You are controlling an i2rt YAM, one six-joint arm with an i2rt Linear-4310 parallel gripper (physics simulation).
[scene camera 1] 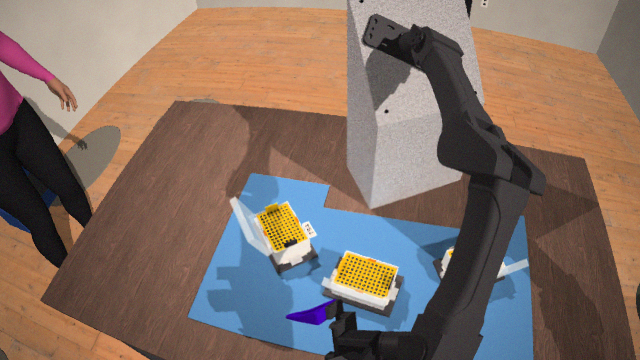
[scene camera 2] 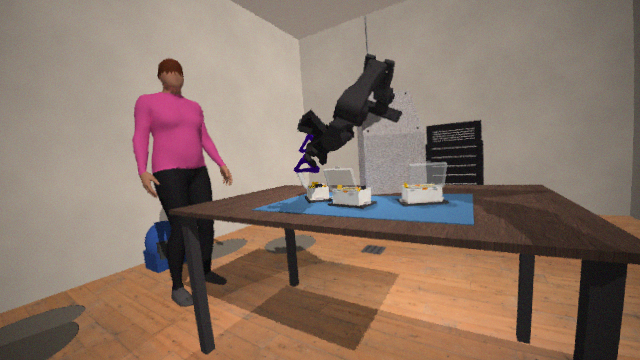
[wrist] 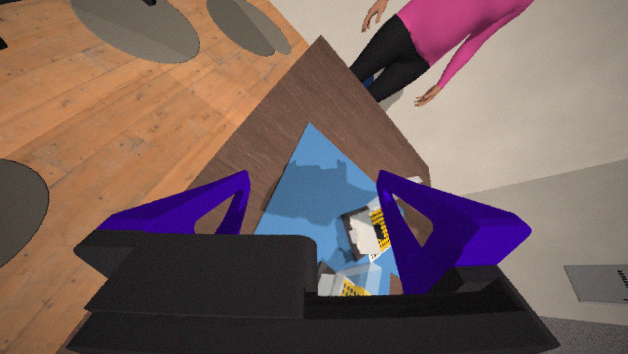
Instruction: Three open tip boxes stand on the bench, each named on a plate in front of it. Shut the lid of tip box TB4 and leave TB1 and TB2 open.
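Seen in the pictures: gripper, fingertip midpoint: (scene camera 1: pixel 292 343) (scene camera 2: pixel 297 161) (wrist: pixel 313 177); arm's base, origin of the base link: (scene camera 1: pixel 408 47) (scene camera 2: pixel 380 110).
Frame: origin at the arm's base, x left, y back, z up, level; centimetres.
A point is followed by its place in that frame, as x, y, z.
Note:
The left tip box (scene camera 1: pixel 282 227) (scene camera 2: pixel 317 192) @(-10.4, -35.9, -35.5) (wrist: pixel 364 232) @(-10.2, -35.5, -35.9) stands open with yellow tips; its plate (scene camera 1: pixel 309 229) @(-11.2, -26.4, -39.2) appears to read TB4, though blurred. Its clear lid (scene camera 1: pixel 247 227) @(-16.9, -39.9, -24.9) (scene camera 2: pixel 301 180) @(-16.4, -39.4, -30.0) leans up and outward on its left. The middle tip box (scene camera 1: pixel 366 275) (scene camera 2: pixel 351 196) @(10.5, -38.3, -35.5) (wrist: pixel 327 285) @(3.6, -39.0, -36.3) is open, its lid (scene camera 2: pixel 340 177) @(9.3, -42.1, -28.1) raised. The right tip box (scene camera 2: pixel 422 194) @(30.7, -23.9, -35.8) is open, its lid (scene camera 1: pixel 515 267) @(36.0, -24.4, -25.1) (scene camera 2: pixel 427 173) @(33.6, -26.0, -28.2) raised; the arm partly hides it in scene camera 1. Their plates are not readable. My gripper (scene camera 2: pixel 298 161) @(4.7, -57.1, -21.0) (wrist: pixel 313 177) @(4.7, -57.1, -21.0) is open and empty, above the mat, apart from the boxes.
The boxes stand on a blue mat (scene camera 1: pixel 280 182) @(-25.9, -16.7, -39.4) (scene camera 2: pixel 457 212) @(44.1, -29.9, -39.4) on a dark wooden table (scene camera 1: pixel 135 200) @(-61.5, -42.8, -39.7) (scene camera 2: pixel 540 225) @(63.8, -33.3, -39.7). A tall grey speckled block (scene camera 1: pixel 400 150) @(3.4, -9.1, -21.1) (scene camera 2: pixel 390 150) @(7.4, -4.8, -19.7) stands behind the mat. A person in pink (scene camera 1: pixel 15 90) (scene camera 2: pixel 172 130) (wrist: pixel 450 30) stands beyond the table's left side.

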